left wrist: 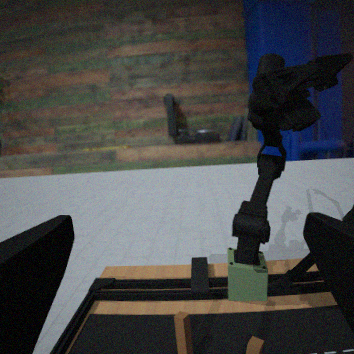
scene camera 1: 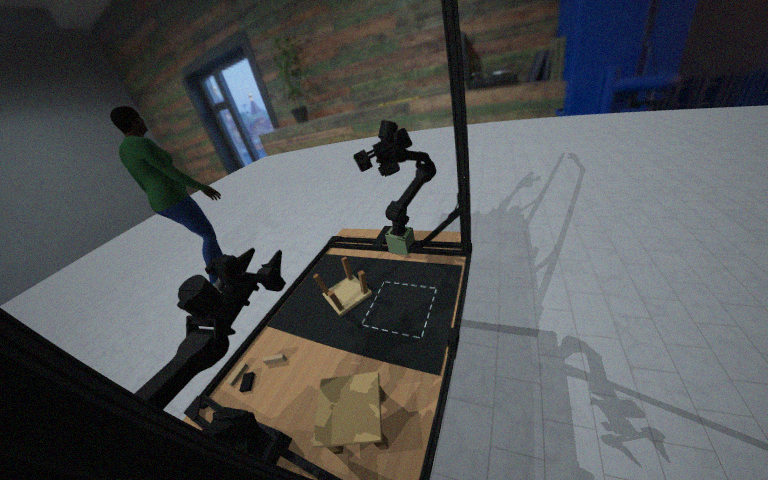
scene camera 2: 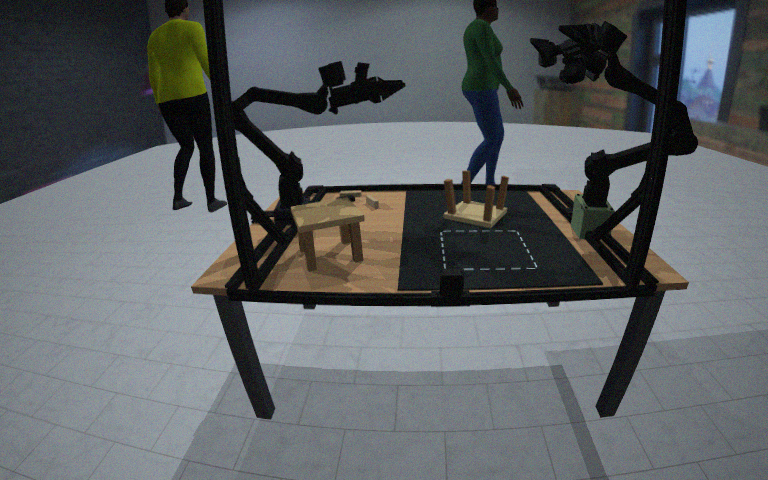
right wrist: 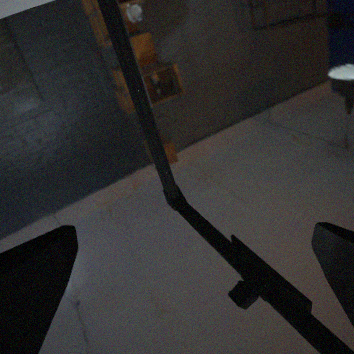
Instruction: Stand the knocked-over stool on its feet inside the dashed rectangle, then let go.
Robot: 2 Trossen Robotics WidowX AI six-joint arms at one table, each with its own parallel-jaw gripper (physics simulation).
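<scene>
The stool (scene camera 1: 349, 293) (scene camera 2: 474, 213) lies upside down on the black mat, its pale seat down and four brown legs pointing up; leg ends show low in the left wrist view. The dashed rectangle (scene camera 1: 421, 336) (scene camera 2: 516, 230) is marked beside it, nearer scene camera 2, and the stool is outside it. My left gripper (scene camera 1: 264, 257) (scene camera 2: 403, 84) (left wrist: 191, 225) is open and empty, raised high and away from the stool. My right gripper (scene camera 2: 590, 39) (right wrist: 196, 236) is open and empty, high above the green mounting block, turned away from the stool.
A larger stool (scene camera 1: 349, 410) (scene camera 2: 328, 215) stands upright on the wooden table part. Small blocks (scene camera 1: 275, 358) (scene camera 2: 371, 202) and a black piece (scene camera 1: 246, 381) lie near the left arm's base. A frame with upright posts (scene camera 1: 457, 113) (scene camera 2: 668, 147) surrounds the table. A person (scene camera 1: 150, 172) (scene camera 2: 481, 62) stands behind.
</scene>
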